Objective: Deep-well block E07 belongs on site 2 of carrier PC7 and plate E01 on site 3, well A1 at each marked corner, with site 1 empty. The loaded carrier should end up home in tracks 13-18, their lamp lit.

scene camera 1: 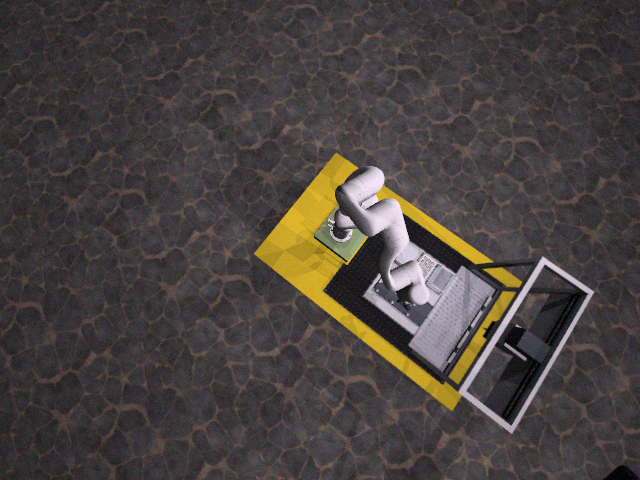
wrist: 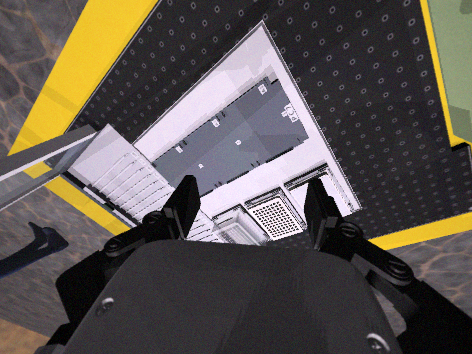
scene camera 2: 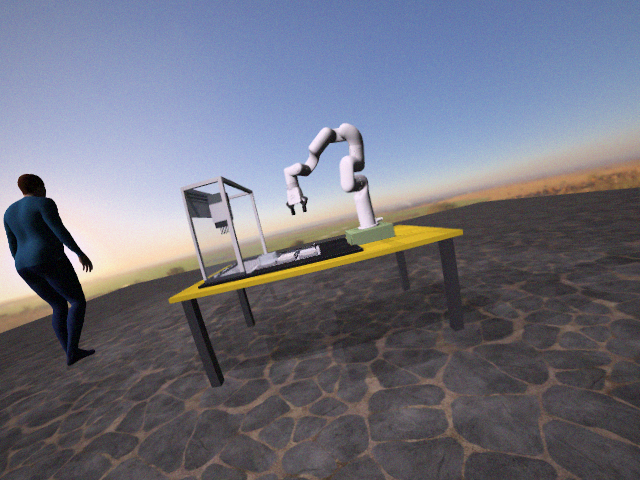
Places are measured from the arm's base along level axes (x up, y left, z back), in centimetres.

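Pixels of known places: gripper, fingertip midpoint: (wrist: 250, 191) (scene camera 2: 299, 213); arm's base, link origin: (scene camera 1: 340, 231) (scene camera 2: 368, 226).
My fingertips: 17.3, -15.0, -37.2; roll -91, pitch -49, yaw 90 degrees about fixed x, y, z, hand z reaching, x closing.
Observation:
Ahead of a thing's pixels: the offset from my fingertips to its middle, as dx, dy, dz. Level surfaces: height alone.
My gripper (scene camera 2: 298, 212) (wrist: 250, 191) is open and empty, high above the worktop. A slate-grey panel with small white fittings {-22.0, +0.8, -11.2} (scene camera 1: 385, 295) (wrist: 255, 125), perhaps carrier PC7, lies in a white tray {-23.5, +9.2, -11.2} (wrist: 220, 85). Along one side of the tray are a perforated plate {-21.6, +21.9, -13.0} (scene camera 1: 426, 264) (wrist: 277, 218), a translucent grey-white piece of labware {-20.2, +20.3, -23.6} (scene camera 1: 440, 277) (wrist: 240, 230) and a plain white piece {-21.6, +23.0, -1.9} (scene camera 1: 408, 252) (wrist: 300, 195), partly behind a finger in the wrist view. I cannot tell which is E07 or E01. The ribbed white track deck {dx -23.5} (scene camera 1: 454, 320) (wrist: 130, 175) adjoins the tray. Labels, A1 corners and lamps are not legible.
A tall white-edged frame (scene camera 1: 528, 283) (scene camera 2: 236, 248) with a hanging grey unit (scene camera 1: 532, 346) (scene camera 2: 219, 210) stands at the deck end. The black perforated mat {dx -23.5} (wrist: 380, 115) lies on the yellow table {dx -24.8} (scene camera 1: 294, 242) (scene camera 2: 423, 232). A person (scene camera 2: 38, 232) stands beyond the frame end.

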